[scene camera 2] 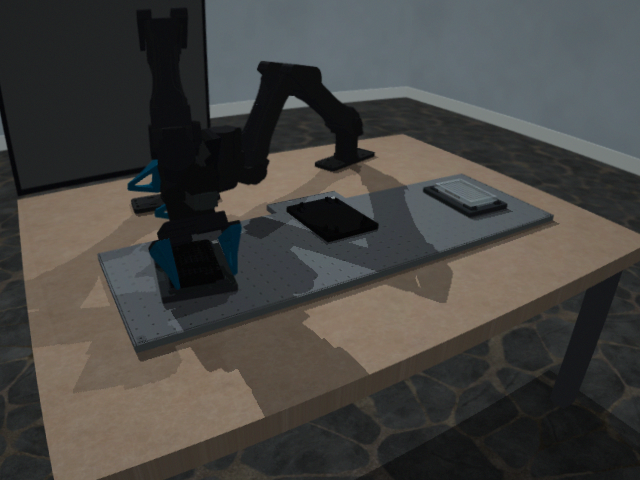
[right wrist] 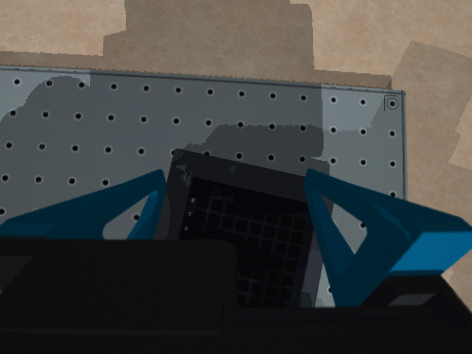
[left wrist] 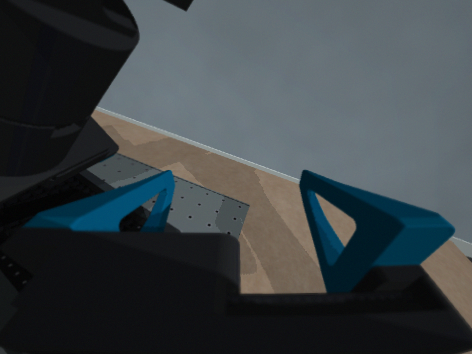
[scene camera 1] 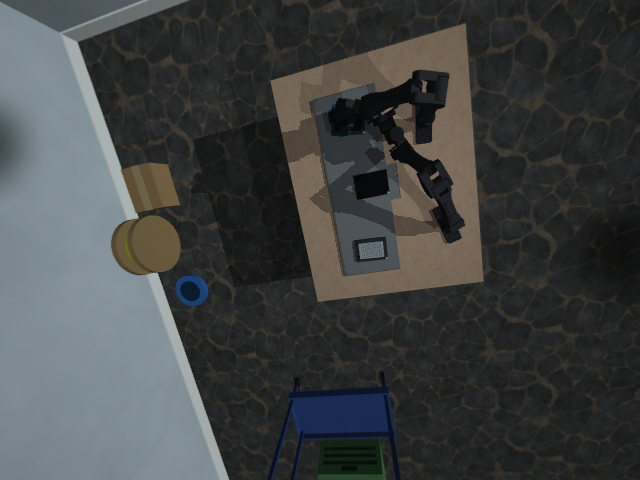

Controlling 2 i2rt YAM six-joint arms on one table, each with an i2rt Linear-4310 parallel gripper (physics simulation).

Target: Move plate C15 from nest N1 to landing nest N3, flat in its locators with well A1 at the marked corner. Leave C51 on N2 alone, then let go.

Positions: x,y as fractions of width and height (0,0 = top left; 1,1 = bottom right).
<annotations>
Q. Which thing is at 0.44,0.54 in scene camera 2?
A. A grey perforated plate.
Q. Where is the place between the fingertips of the right gripper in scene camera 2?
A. At 0.32,0.59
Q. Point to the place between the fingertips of the left gripper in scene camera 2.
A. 0.22,0.42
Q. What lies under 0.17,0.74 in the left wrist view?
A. The left gripper.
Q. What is the left gripper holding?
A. Nothing.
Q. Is the left gripper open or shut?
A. Open.
</annotations>
